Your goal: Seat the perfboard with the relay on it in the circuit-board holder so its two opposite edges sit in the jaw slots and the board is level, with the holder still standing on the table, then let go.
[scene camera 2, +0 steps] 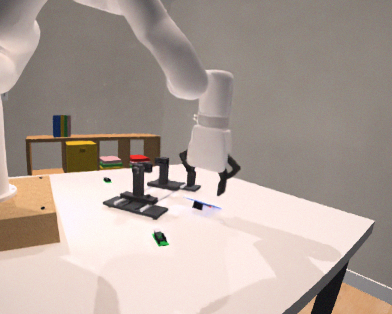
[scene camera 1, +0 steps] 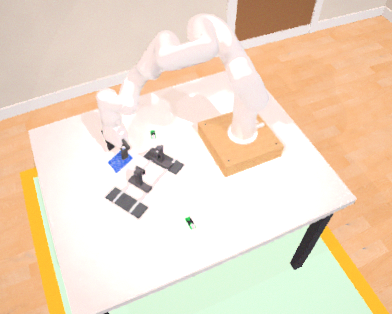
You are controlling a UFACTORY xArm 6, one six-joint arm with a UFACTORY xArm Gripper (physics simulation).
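Where they show: gripper, fingertip midpoint: (scene camera 2: 205, 190) (scene camera 1: 118, 153); arm's base, link origin: (scene camera 1: 242, 133).
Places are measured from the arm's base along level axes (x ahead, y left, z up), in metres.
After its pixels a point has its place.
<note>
The blue perfboard (scene camera 1: 120, 161) @(x 0.501, y -0.119, z -0.045 m) (scene camera 2: 212, 205) @(x 0.505, y -0.158, z -0.043 m) lies beside the holder, tilted in the scene camera 2 view. The black relay (scene camera 2: 198, 205) @(x 0.479, y -0.133, z -0.046 m) shows on its underside. The dark circuit-board holder (scene camera 1: 126, 202) @(x 0.545, y 0.075, z -0.048 m) (scene camera 2: 135, 206) @(x 0.336, y -0.062, z -0.048 m) stands on the table, with two upright jaws, flat feet and pale rods; no board is in its jaws. My gripper (scene camera 1: 117, 150) @(x 0.499, y -0.132, z -0.009 m) (scene camera 2: 206, 189) @(x 0.499, y -0.132, z -0.009 m) is open and points down, its fingertips apart just above the perfboard, with nothing between them. In the scene camera 1 view one finger hides part of the board's edge.
A small green board with parts on it (scene camera 1: 153, 134) @(x 0.318, y -0.212, z -0.063 m) (scene camera 2: 160, 238) @(x 0.319, y -0.215, z -0.060 m) lies on one side of the holder, and another (scene camera 1: 190, 223) @(x 0.362, y 0.253, z -0.062 m) (scene camera 2: 107, 179) @(x 0.365, y 0.261, z -0.061 m) on the other. The arm stands on a wooden block (scene camera 1: 215, 140) @(x 0.119, y -0.015, z 0.002 m) (scene camera 2: 30, 230) @(x 0.087, y -0.139, z -0.031 m). A low shelf (scene camera 2: 100, 136) stands beyond the table.
</note>
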